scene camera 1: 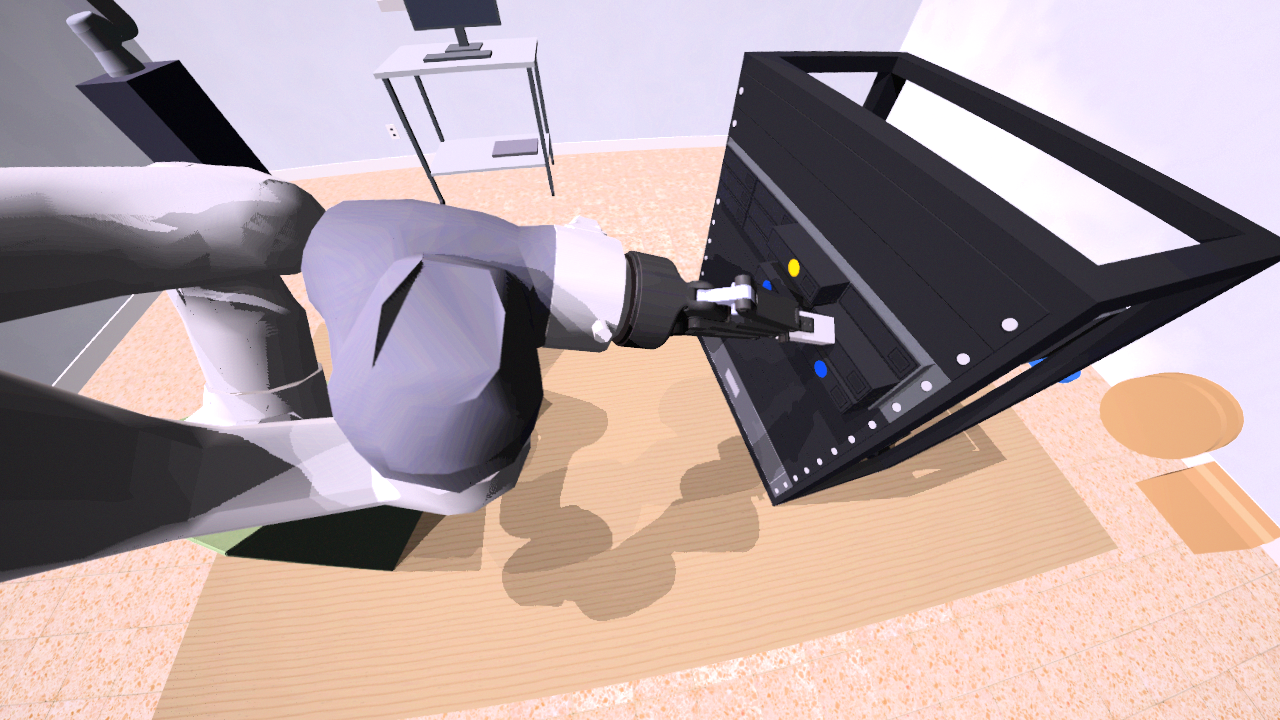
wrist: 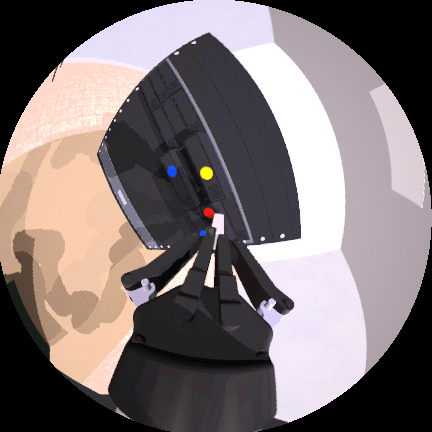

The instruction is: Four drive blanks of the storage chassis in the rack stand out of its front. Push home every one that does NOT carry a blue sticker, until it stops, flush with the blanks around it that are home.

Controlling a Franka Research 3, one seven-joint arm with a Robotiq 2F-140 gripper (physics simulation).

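Observation:
The storage chassis [scene camera 1: 881, 344] [wrist: 167, 95] sits in the black rack [scene camera 1: 895, 197] [wrist: 260, 140]. A blank with a yellow sticker [scene camera 1: 793, 266] [wrist: 206, 173] stands out of the front. A blank with a blue sticker [scene camera 1: 767, 284] [wrist: 172, 171] stands out beside it, partly hidden by the gripper in the scene view. A red sticker [wrist: 208, 213] shows at the fingertips in the wrist view and is hidden in the scene view. Another blue sticker [scene camera 1: 820, 368] [wrist: 202, 233] is close to the tips. My gripper [scene camera 1: 812, 328] [wrist: 217, 220] is shut and empty, its white tip at the red-stickered blank; contact cannot be told.
The rack's side flange [scene camera 1: 926, 385] runs along the near side of the chassis. The rack stands on a tan mat [scene camera 1: 626, 662]. A table [scene camera 1: 465, 59] with a monitor stands at the back. Round and square brown objects lie right of the rack.

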